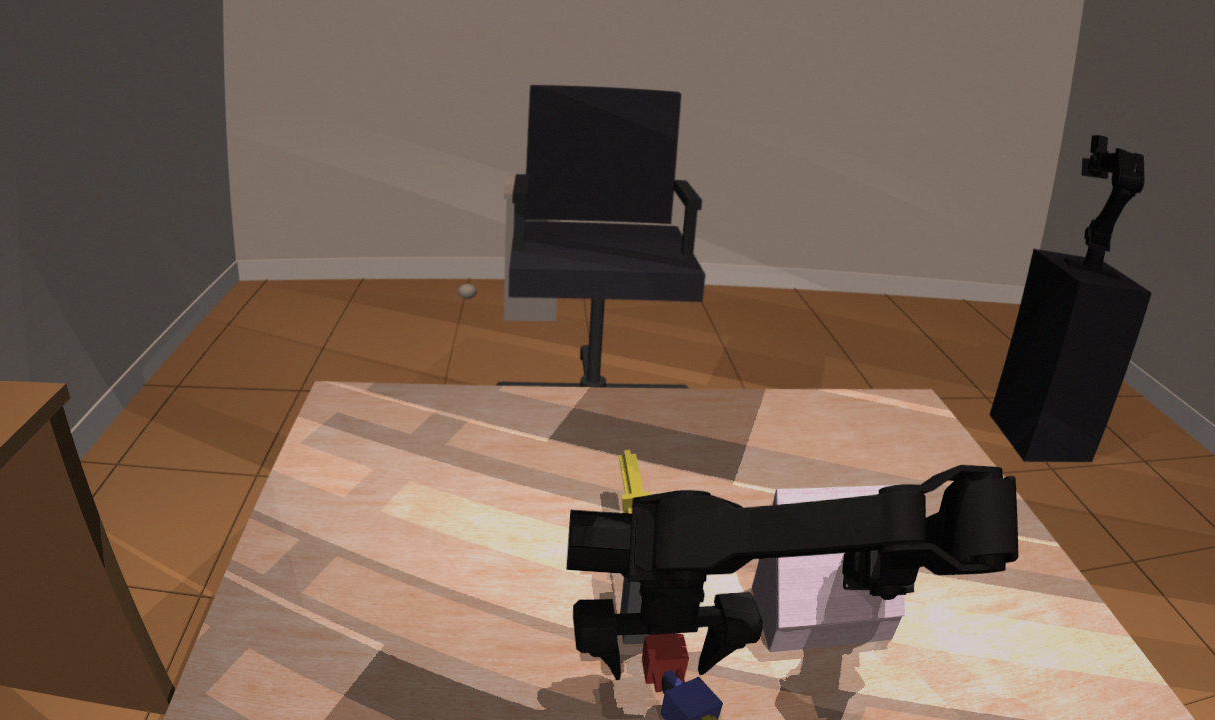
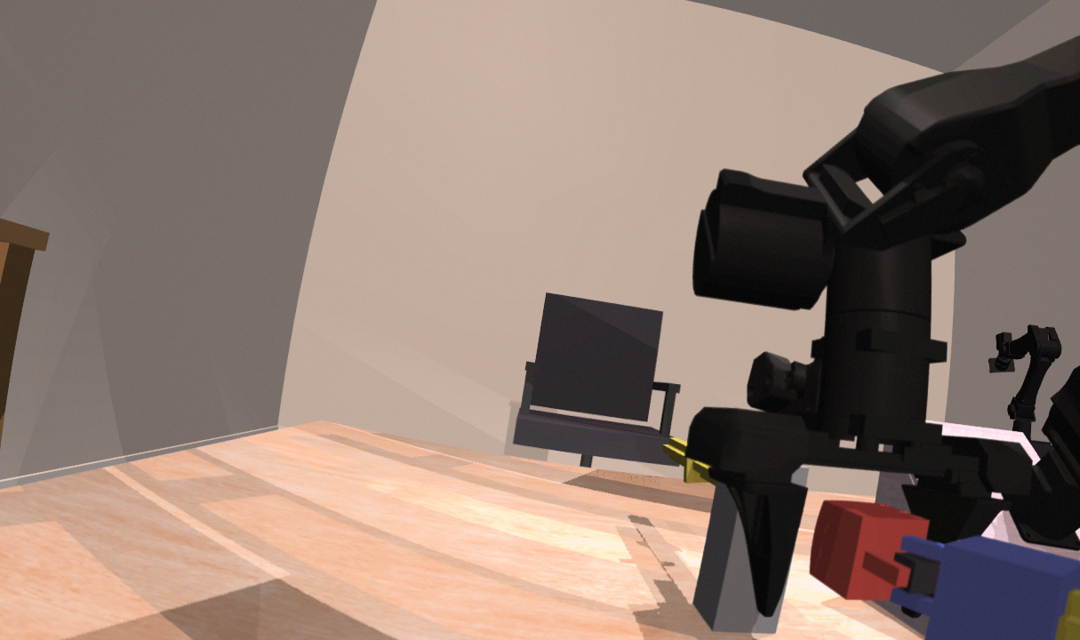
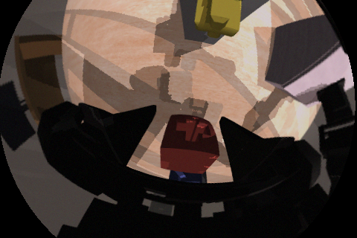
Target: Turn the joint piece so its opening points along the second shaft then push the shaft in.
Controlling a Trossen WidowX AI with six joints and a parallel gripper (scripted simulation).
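My gripper tip is now 10 mm to the right of the red square joint piece and 40 mm below it.
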